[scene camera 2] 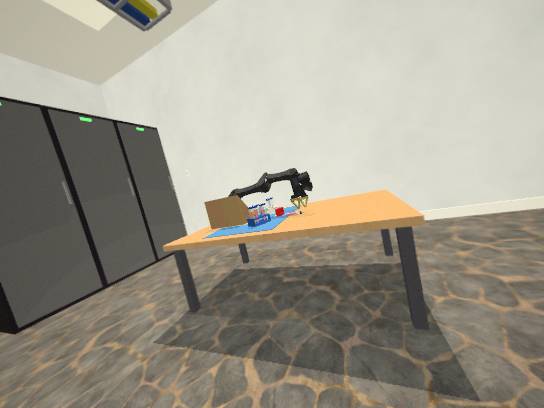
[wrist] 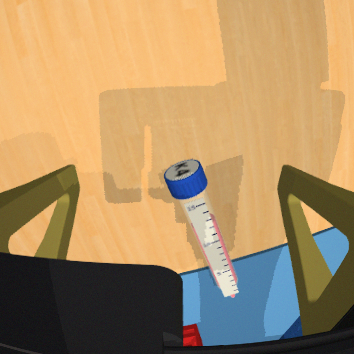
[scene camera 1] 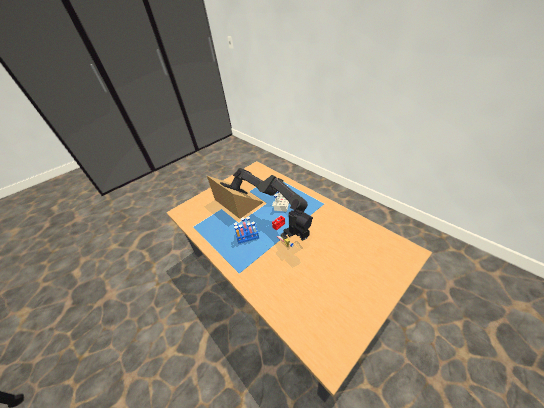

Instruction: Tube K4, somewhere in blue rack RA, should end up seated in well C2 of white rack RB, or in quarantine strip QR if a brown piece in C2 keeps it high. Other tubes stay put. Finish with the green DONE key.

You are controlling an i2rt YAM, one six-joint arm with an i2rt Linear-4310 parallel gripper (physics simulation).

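Frame: origin at the arm's base, x ahead, y left, z up, level; metres.
Where they show: gripper, between the fingertips: [scene camera 2: 302,208] [wrist: 178,175] [scene camera 1: 294,243]; arm's base, origin of its link: [scene camera 2: 231,207] [scene camera 1: 234,188].
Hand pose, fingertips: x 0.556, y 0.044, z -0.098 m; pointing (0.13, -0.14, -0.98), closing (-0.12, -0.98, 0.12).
Note:
Each offset is from my fingertips to the top centre of the thing. Level surfaces: height alone.
Tube K4 {dx -0.068, dy -0.018, dz -0.013 m} [scene camera 1: 281,239] [scene camera 2: 291,214] [wrist: 212,240], with a blue cap and pink contents, lies on its side. In the wrist view its cap is over bare wood and its tip over the blue mat. My gripper [scene camera 1: 287,242] [scene camera 2: 300,205] [wrist: 178,175] is open above it, one finger on each side, not touching it. The blue rack [scene camera 1: 247,239] [scene camera 2: 260,220] holds several upright capped tubes. The white rack {dx -0.325, dy +0.176, dz +0.019 m} [scene camera 1: 280,206] stands further back, partly behind the arm; its wells are too small to read. The green DONE key does not show clearly.
A red block {dx -0.189, dy +0.037, dz +0.019 m} [scene camera 1: 278,223] [scene camera 2: 279,211] [wrist: 192,335] sits on the blue mat {dz -0.031 m} [scene camera 1: 240,260] [scene camera 2: 220,233] [wrist: 275,300] between the racks and near the tube; its label is unreadable. A brown panel [scene camera 1: 232,200] [scene camera 2: 225,212] stands beside the arm's base.

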